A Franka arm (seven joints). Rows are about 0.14 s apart.
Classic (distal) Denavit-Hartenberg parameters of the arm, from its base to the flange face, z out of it. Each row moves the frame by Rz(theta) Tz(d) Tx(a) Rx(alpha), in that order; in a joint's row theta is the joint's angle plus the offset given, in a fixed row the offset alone. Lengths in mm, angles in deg.
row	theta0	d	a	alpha
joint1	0	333	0	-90
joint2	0	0	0	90
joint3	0	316	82.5	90
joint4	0	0	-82.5	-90
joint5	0	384	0	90
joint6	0	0	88	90
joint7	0	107	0	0
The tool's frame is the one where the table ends.
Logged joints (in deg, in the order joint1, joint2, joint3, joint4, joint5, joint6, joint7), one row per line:
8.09 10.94 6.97 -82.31 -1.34 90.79 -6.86
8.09 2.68 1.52 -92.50 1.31 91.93 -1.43
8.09 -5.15 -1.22 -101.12 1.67 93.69 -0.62
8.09 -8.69 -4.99 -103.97 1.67 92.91 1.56
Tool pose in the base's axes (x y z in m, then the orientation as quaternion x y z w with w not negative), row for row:
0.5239 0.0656 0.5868 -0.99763 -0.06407 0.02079 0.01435
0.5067 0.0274 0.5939 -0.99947 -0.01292 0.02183 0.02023
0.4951 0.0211 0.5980 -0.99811 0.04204 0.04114 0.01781
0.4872 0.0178 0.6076 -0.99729 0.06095 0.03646 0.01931
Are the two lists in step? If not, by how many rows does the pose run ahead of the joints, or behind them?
The pose runs 2 rows ahead of the joints: the pose in row i belongs to the joints in row i + 2.
